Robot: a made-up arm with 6 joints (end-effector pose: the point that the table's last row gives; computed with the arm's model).
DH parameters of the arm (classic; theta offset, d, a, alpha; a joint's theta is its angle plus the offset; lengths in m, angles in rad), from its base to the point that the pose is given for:
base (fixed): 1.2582 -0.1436 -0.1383 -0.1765
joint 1: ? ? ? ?
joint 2: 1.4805 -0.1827 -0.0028 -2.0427
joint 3: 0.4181 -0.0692 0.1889 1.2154
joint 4: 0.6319 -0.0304 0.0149 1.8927
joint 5: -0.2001 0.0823 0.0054 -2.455
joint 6: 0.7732 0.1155 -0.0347 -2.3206
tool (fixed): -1.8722 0.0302 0 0
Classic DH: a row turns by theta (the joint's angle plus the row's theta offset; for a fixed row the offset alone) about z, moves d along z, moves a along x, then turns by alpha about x.
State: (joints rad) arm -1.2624 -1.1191 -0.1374 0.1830 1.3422 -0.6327
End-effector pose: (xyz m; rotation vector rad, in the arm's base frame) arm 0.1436 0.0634 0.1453 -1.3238 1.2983 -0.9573
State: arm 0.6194 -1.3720 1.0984 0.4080 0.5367 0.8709
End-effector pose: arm -0.2709 0.2214 0.1561 -0.2517 0.2307 -2.2034
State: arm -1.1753 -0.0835 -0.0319 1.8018 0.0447 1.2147
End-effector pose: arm 0.1575 -0.0529 -0.1133 -0.6970 2.2998 0.3402
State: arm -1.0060 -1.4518 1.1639 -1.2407 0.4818 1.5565
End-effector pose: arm 0.1858 0.0169 0.2295 -1.6043 -1.0980 2.0926
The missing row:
joint 1: 1.4363 0.2336 0.0337 -1.3752
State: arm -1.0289 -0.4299 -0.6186 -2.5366 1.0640 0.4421
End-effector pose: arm 0.0795 0.0105 -0.0808 -0.7715 1.1739 0.5516
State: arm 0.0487 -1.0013 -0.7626 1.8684 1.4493 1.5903
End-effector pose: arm -0.2874 0.0222 -0.0650 0.5792 -2.4334 -1.4930
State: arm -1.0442 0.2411 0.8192 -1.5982 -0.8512 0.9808
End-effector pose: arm 0.1616 0.1260 -0.0733 1.4918 0.4202 -1.8970
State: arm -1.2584 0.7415 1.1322 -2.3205 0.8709 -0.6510
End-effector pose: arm 0.2693 -0.0234 0.0219 -1.6329 0.0937 0.2509
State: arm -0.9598 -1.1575 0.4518 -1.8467 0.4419 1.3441
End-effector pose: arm 0.1007 0.0908 0.1165 0.9830 1.1832 -1.4301
